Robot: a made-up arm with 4 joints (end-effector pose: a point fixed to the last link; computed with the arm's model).
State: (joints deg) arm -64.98 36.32 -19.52 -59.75
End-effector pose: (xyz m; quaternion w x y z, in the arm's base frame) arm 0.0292 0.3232 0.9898 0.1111 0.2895 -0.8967 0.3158
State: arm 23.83 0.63 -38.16 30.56
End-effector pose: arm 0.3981 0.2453 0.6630 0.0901 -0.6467 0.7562 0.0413
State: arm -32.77 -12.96 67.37 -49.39
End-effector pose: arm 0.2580 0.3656 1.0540 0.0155 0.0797 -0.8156 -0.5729
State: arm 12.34 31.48 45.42 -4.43
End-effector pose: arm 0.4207 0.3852 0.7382 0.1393 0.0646 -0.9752 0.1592
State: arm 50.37 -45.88 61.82 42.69
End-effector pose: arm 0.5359 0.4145 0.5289 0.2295 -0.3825 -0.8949 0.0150
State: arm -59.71 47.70 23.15 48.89
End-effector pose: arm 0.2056 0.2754 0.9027 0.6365 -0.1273 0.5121 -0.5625
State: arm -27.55 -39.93 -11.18 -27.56
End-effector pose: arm 0.2379 0.3230 0.9457 0.1414 -0.5611 0.7719 0.2634
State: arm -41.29 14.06 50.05 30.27
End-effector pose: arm 0.2639 0.4129 0.9061 0.5200 0.0145 0.8384 -0.1628
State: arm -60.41 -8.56 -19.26 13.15
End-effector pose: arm 0.1276 0.3038 0.8963 0.5699 -0.5186 0.6080 -0.1911
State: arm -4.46 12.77 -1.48 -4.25
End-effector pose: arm 0.3354 0.3269 0.8404 0.0423 0.4248 -0.9001 0.0867
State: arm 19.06 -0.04 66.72 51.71
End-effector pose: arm 0.4824 0.4100 0.6385 0.0974 0.1500 0.9356 -0.3045
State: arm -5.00 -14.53 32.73 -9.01
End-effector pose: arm 0.3664 0.4032 0.8879 0.0100 -0.1287 0.9629 0.2370
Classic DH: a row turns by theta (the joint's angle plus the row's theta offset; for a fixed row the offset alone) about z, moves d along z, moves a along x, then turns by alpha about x. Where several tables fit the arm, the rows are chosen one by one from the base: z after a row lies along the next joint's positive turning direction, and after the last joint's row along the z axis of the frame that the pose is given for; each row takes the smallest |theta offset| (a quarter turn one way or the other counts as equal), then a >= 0, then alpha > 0; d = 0 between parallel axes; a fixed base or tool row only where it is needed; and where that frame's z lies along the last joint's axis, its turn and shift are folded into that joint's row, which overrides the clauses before.
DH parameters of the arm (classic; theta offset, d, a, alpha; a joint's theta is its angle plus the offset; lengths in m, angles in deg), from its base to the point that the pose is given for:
base (fixed): 5.97 0.6949 0.1768 -99.28
joint 1: -78.07 0.2624 0.2617 84.84
joint 2: 75.1 -0.2752 -0.0016 -111
joint 3: 87.28 0.0411 -0.0161 -93.9
joint 4: -10.62 -0.0218 -0.1101 91.57
tool (fixed): 133.05 -0.0093 0 0

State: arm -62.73 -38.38 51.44 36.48
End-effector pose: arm 0.0737 0.4458 1.0056 0.6246 -0.0039 0.7241 0.2925
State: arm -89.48 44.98 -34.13 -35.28
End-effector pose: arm -0.0903 0.2508 0.8907 0.1467 -0.2523 0.7715 -0.5654
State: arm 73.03 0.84 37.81 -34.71
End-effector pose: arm 0.4610 0.3229 0.4615 0.6988 -0.1846 -0.6529 -0.2267
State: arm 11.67 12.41 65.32 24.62
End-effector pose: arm 0.4617 0.4176 0.7080 0.0505 0.1228 0.9728 -0.1898
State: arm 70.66 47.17 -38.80 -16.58
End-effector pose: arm 0.4506 0.2128 0.5318 0.7365 0.5981 -0.3071 -0.0741
